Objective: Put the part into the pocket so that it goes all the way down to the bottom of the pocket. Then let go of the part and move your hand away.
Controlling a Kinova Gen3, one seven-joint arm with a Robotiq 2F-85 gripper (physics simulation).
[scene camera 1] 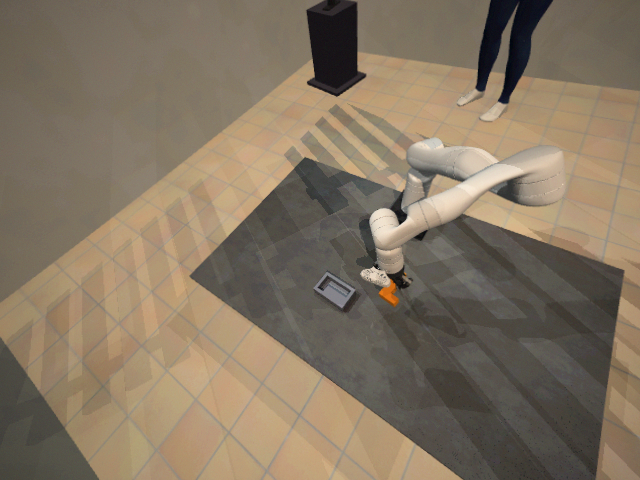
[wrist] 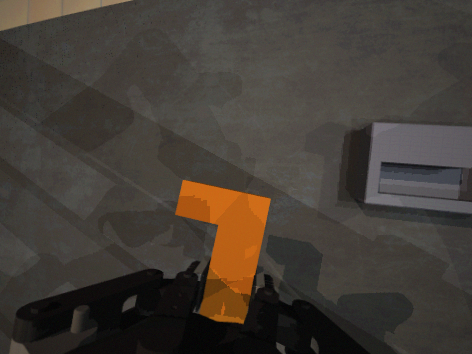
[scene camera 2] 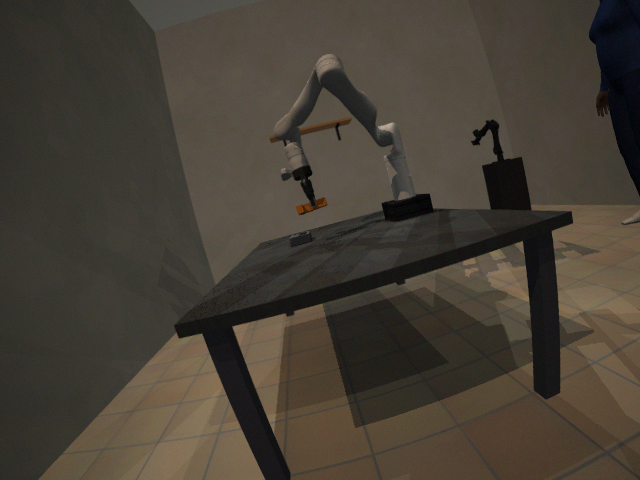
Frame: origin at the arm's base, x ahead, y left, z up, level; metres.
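Seen in the pictures: gripper, between the fingertips: (scene camera 1: 394,284) (wrist: 231,273) (scene camera 2: 315,207); arm's base, origin of its link: (scene camera 2: 404,198).
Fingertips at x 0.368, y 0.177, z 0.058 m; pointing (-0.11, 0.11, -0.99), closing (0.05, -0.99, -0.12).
Pixels of each thing's top centre, then the offset from my fingertips to it. Level surfaces: height alone.
- orange L-shaped part, centre of its top: (wrist: 202,276) (scene camera 1: 397,285) (scene camera 2: 310,200) dx +0.008, dy +0.014, dz +0.030 m
- grey block with the pocket, centre of its top: (wrist: 441,168) (scene camera 1: 334,289) (scene camera 2: 299,234) dx +0.122, dy -0.178, dz -0.101 m
- dark table, height of its surface: dz -0.137 m
The orange L-shaped part (scene camera 1: 388,296) (scene camera 2: 320,203) (wrist: 242,215) is in the air above the table. My gripper (scene camera 1: 397,283) (scene camera 2: 312,204) (wrist: 231,273) is shut on the long leg of the part, near its end; the short leg points left in the wrist view. The grey block with the pocket (scene camera 1: 328,297) (scene camera 2: 300,240) (wrist: 420,142) lies on the table, apart from the part and lower than it. In the wrist view the block is to the right, cut off by the frame edge. The pocket floor shows partly.
The dark table (scene camera 1: 465,330) (scene camera 2: 361,258) (wrist: 300,60) carries the block and the arm's black base (scene camera 2: 407,206). A black pedestal (scene camera 1: 333,49) (scene camera 2: 506,183) and a standing person (scene camera 1: 491,46) (scene camera 2: 620,62) are beyond the table. A wooden shelf (scene camera 2: 323,125) shows on the wall behind the arm.
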